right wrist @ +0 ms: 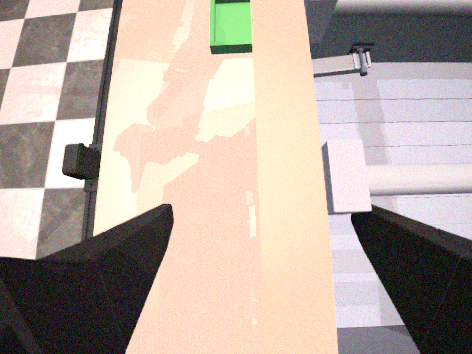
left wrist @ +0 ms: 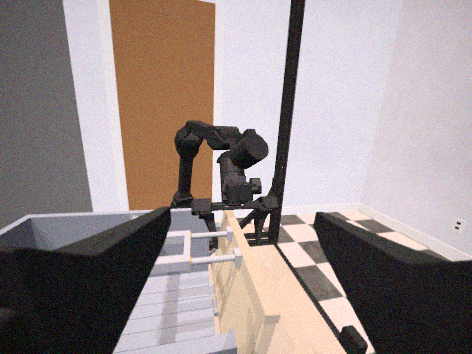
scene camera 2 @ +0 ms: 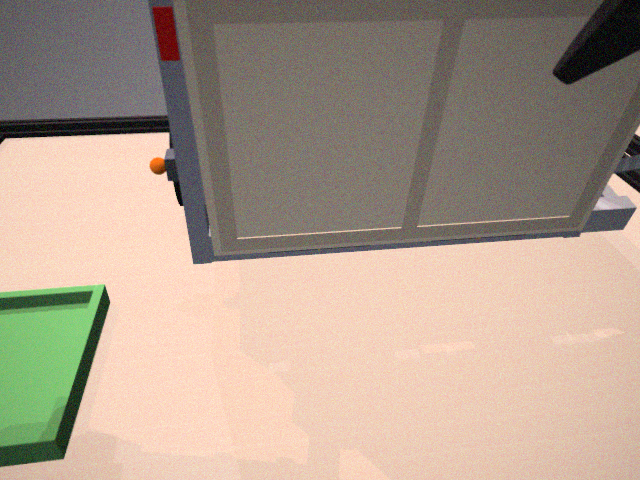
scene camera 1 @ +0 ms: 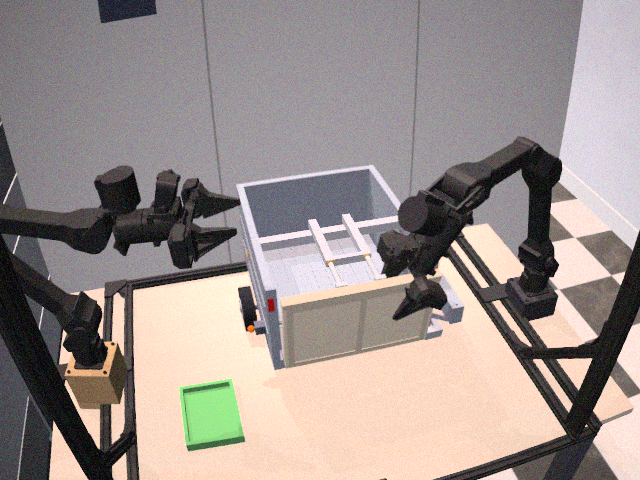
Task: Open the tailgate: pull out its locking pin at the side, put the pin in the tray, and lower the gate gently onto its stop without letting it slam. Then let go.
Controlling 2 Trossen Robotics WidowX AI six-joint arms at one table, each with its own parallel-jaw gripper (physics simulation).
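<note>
The beige tailgate stands upright at the rear of the grey cargo bed. The locking pin's orange knob sticks out of a block low on the bed's left side; its shaft is hidden. The green tray is empty where it shows. My left gripper is open beside the bed's left wall, high above the knob. My right gripper is open and empty at the gate's top edge, with one finger on each side of it; contact is unclear.
A white ladder-like frame with two rods lies in the bed, its rod ends near the gate's inner face. A black wheel is near the knob. A black frame post stands at the right.
</note>
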